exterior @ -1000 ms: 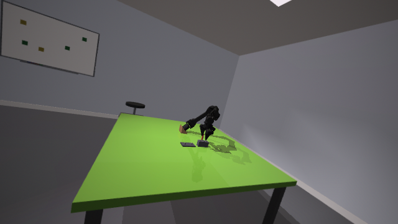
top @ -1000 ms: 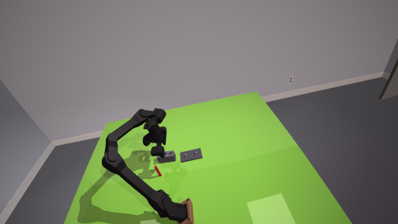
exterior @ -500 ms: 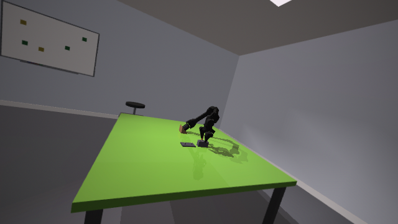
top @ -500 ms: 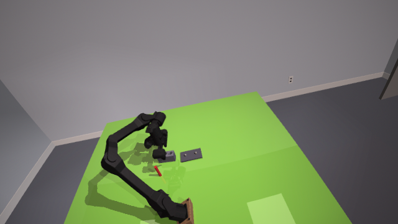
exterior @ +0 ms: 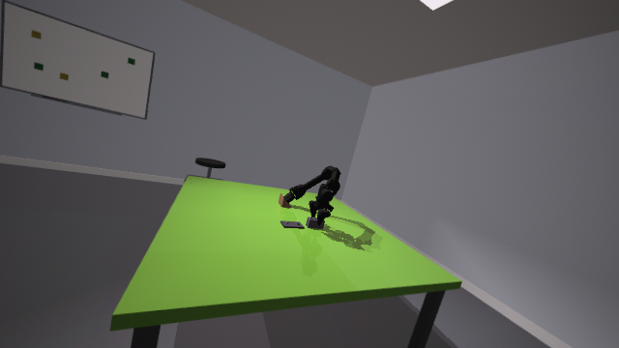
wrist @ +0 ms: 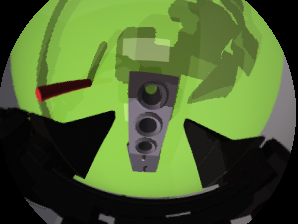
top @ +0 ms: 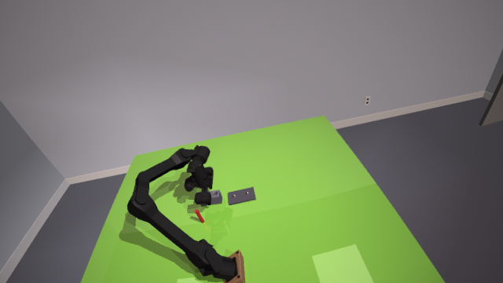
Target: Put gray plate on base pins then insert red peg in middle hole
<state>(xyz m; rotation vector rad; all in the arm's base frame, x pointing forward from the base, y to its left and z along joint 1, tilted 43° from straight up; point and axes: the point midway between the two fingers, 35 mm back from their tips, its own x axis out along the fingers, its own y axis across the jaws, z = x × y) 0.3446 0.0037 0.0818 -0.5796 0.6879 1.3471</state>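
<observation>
Now: the gray plate 1 cm above my gripper tip. Also, from my gripper tip: red peg: 10 cm behind, 5 cm to the left, 1 cm above; base: 1 cm behind, 14 cm to the right, 2 cm below.
</observation>
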